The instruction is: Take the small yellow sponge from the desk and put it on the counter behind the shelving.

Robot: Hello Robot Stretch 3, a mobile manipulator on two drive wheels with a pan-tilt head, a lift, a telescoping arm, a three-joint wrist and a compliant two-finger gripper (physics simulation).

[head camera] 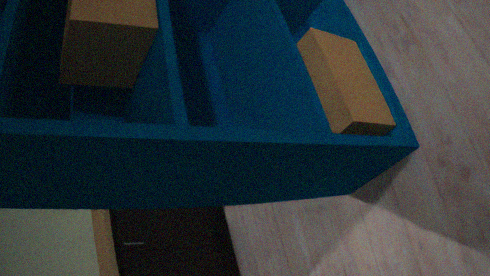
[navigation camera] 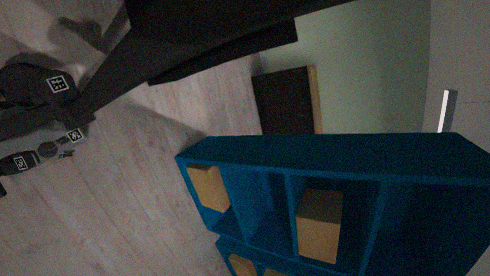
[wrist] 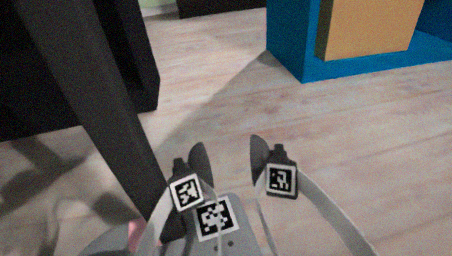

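Pixels of known places: gripper, fingertip midpoint: (navigation camera: 71, 144); robot's base, link origin: (navigation camera: 48, 147).
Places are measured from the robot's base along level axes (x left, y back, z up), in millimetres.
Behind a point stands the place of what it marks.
The yellow sponge does not show in these views. My gripper (wrist: 228, 155) {x 86, y -23, z 332 mm} is open, with bare floor visible between its fingertips. Blue shelving (head camera: 210, 167) {x 807, y -519, z 849 mm} (navigation camera: 325, 152) {x 848, y -523, z 1155 mm} (wrist: 286, 37) holds tan boxes and stands beyond the gripper, to the upper right in the wrist view. Past the shelving, a dark-fronted block with a tan top edge (head camera: 103, 240) {x 2336, y -904, z 911 mm} (navigation camera: 315, 100) {x 2302, y -666, z 911 mm} looks like the counter; the shelving hides part of it. I cannot tell whether the large black structure (navigation camera: 200, 30) (wrist: 40, 75) is part of the desk.
A dark slanted post (wrist: 90, 85) runs close to the gripper's left side. Tan boxes (head camera: 357, 82) (navigation camera: 320, 232) (wrist: 372, 30) sit in the shelving. Wooden floor (head camera: 440, 165) {x 624, y -385, z 1 mm} (navigation camera: 135, 200) {x 212, y -585, z 1 mm} (wrist: 380, 140) lies beside it. A green wall (navigation camera: 375, 65) {x 2856, y -386, z 1764 mm} stands behind.
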